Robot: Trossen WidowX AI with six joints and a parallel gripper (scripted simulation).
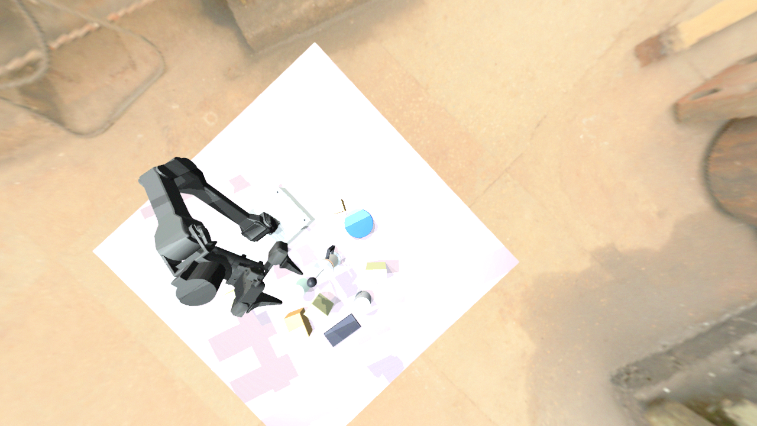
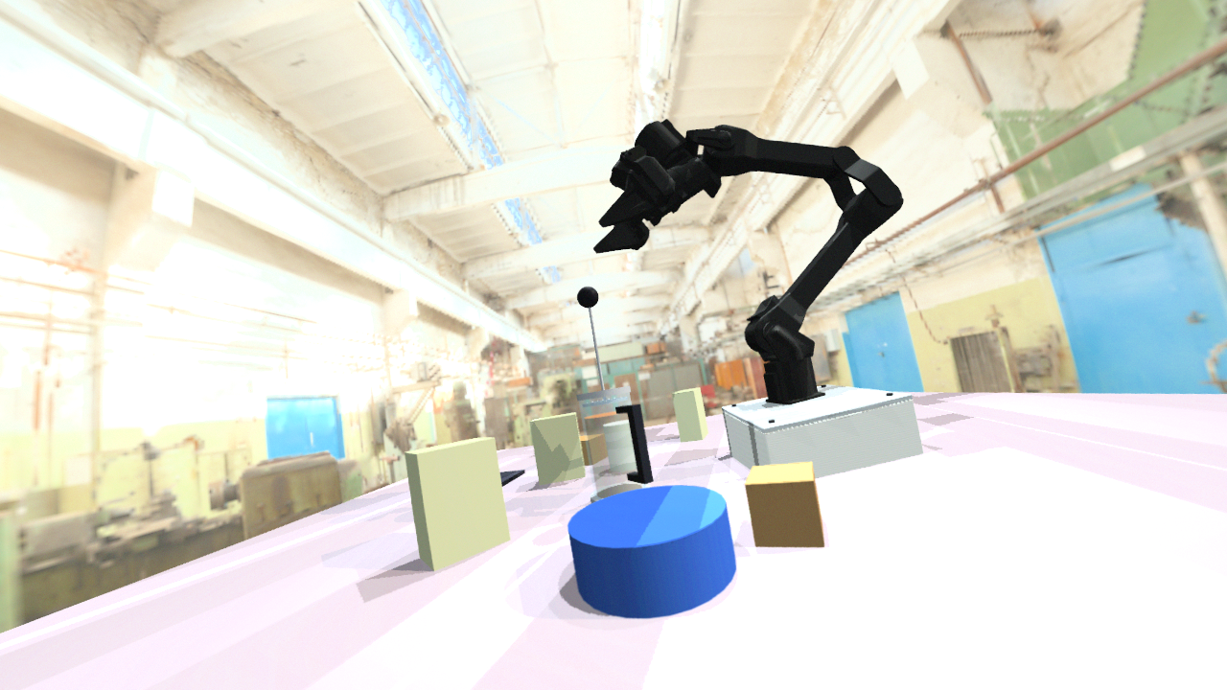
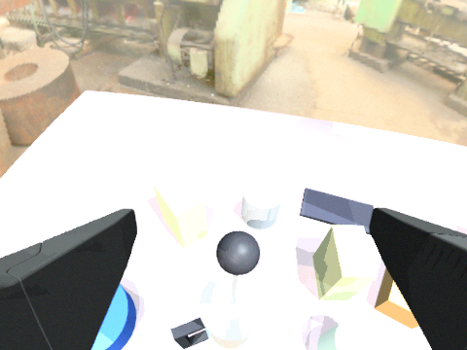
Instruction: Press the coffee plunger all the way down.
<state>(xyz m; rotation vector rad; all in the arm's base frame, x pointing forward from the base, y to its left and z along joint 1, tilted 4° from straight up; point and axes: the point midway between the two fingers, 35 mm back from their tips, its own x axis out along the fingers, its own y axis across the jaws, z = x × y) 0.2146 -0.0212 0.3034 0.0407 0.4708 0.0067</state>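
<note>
The coffee press is 20 mm ahead of my gripper tip, 20 mm to the left of it and 220 mm below it. Round my gripper tip: white cylinder (240 mm ahead, 60 mm to the right, 320 mm below); then blue cylinder (30 mm ahead, 210 mm to the left, 340 mm below); then brown cube (80 mm behind, 210 mm to the left, 330 mm below).
</note>
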